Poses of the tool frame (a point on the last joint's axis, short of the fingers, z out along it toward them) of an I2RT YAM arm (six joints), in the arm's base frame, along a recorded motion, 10 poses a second.
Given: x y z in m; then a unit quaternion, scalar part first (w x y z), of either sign.
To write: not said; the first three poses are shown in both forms.
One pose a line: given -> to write
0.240 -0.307 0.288 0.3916 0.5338 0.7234 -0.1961 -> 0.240 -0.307 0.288 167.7 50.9 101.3
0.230 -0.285 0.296 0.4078 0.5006 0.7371 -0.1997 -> 0.230 -0.285 0.296 169.0 53.2 106.1
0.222 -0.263 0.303 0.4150 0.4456 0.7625 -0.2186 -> 0.222 -0.263 0.303 176.3 55.9 117.4
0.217 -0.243 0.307 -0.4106 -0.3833 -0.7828 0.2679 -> 0.217 -0.243 0.307 -168.6 58.0 134.2
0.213 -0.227 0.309 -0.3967 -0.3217 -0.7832 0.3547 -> 0.213 -0.227 0.309 -145.3 58.2 155.1
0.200 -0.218 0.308 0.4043 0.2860 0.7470 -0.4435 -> 0.200 -0.218 0.308 -123.0 59.1 172.3
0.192 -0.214 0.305 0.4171 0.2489 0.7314 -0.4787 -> 0.192 -0.214 0.305 -111.5 58.0 -176.2
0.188 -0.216 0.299 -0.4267 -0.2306 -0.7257 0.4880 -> 0.188 -0.216 0.299 -107.3 57.6 -171.2
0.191 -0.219 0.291 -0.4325 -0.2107 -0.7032 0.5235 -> 0.191 -0.219 0.291 -98.0 56.0 -163.8
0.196 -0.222 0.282 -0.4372 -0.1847 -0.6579 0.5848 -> 0.196 -0.222 0.282 -83.8 52.3 -154.0
